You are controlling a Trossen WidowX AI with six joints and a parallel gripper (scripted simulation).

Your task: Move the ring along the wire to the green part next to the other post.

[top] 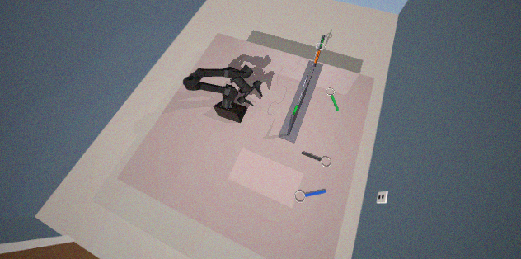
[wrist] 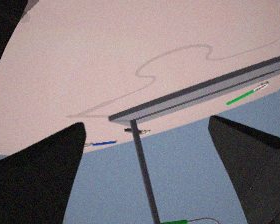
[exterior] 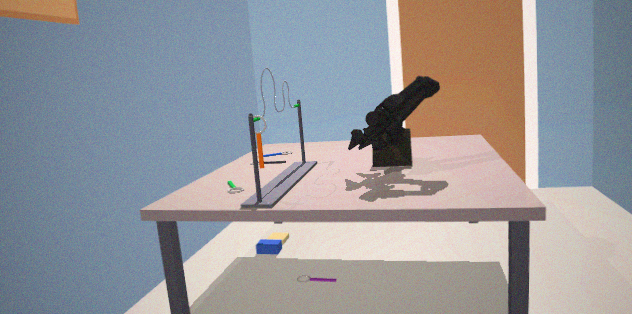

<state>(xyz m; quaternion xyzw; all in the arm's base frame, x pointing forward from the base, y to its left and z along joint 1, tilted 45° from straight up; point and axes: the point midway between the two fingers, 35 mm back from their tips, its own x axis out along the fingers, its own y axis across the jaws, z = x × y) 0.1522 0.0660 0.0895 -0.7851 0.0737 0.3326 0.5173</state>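
Right now my gripper tip is 30 cm short of the orange-handled ring, 38 cm to the right of it and 13 cm below it. From my gripper tip the other things lie so: green-handled ring (47 cm ahead, 21 cm to the left, 8 cm below); then purple-handled ring (22 cm ahead, 58 cm below); then dark-handled ring (45 cm ahead, 24 cm to the right, 8 cm below).
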